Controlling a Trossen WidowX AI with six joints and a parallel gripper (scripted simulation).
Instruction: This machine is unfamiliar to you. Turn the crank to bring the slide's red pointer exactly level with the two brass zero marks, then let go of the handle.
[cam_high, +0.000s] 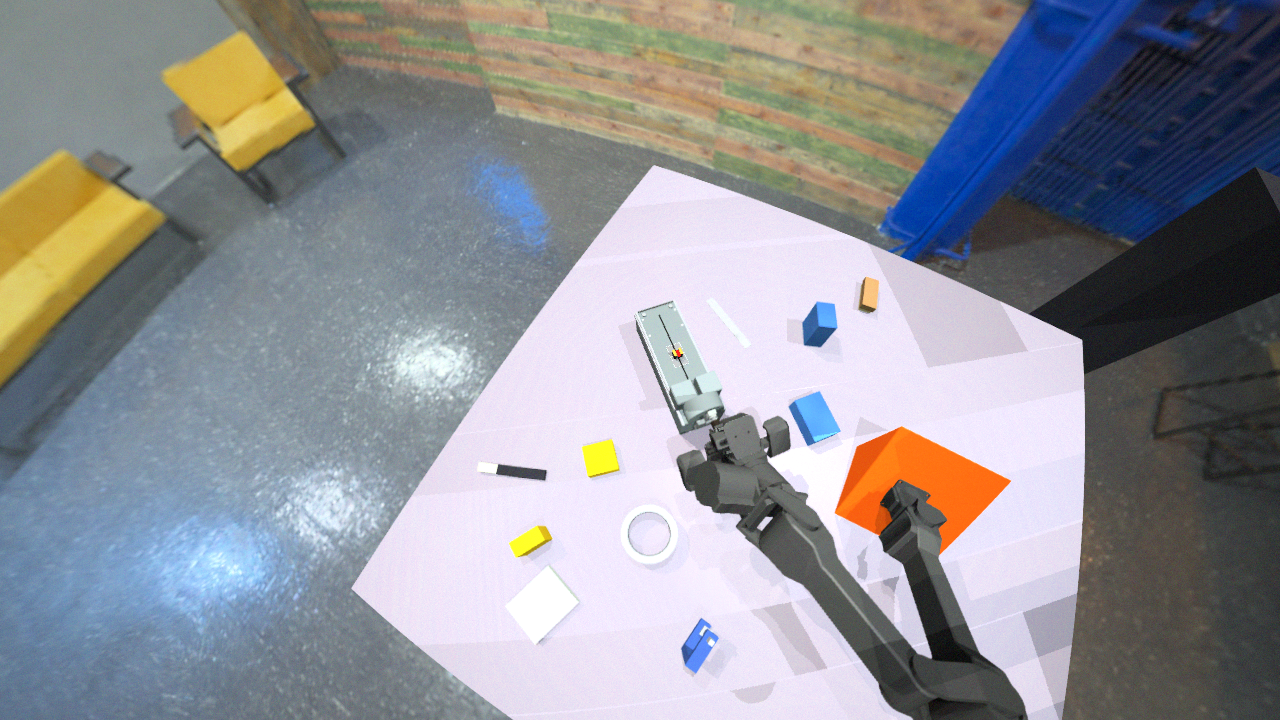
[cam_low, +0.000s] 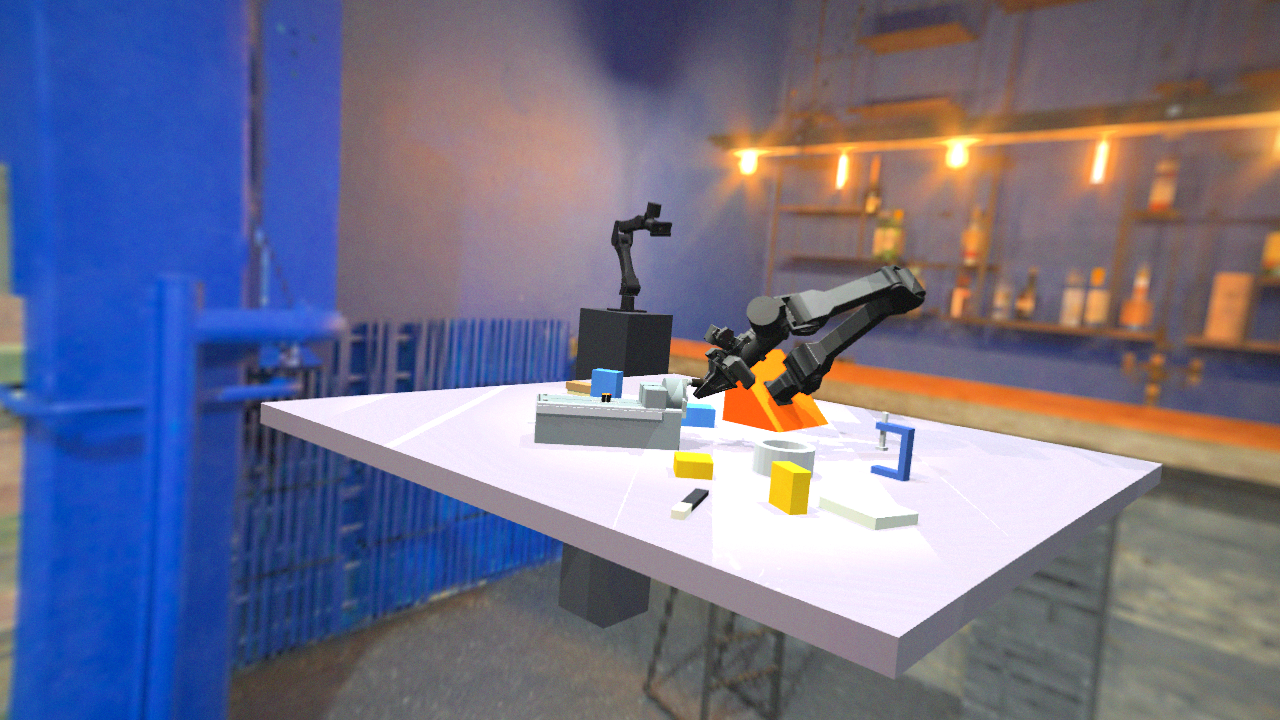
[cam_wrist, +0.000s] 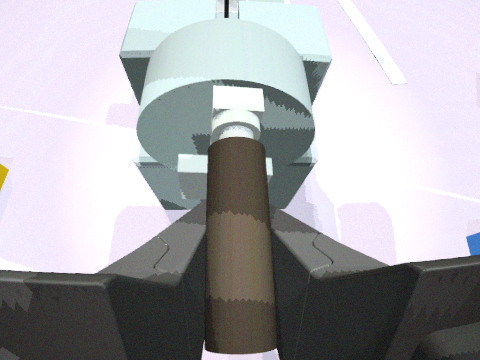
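Now: gripper tip 30 mm below the brown crank handle, 10 mm to the right of it and 10 mm past it. Round my gripper tip: metal strip (270 mm to the right, 90 mm below, 70 mm ahead); blue clamp (330 mm to the left, 140 mm behind, 40 mm below); red pointer (130 mm ahead, 110 mm to the right, 10 mm below).
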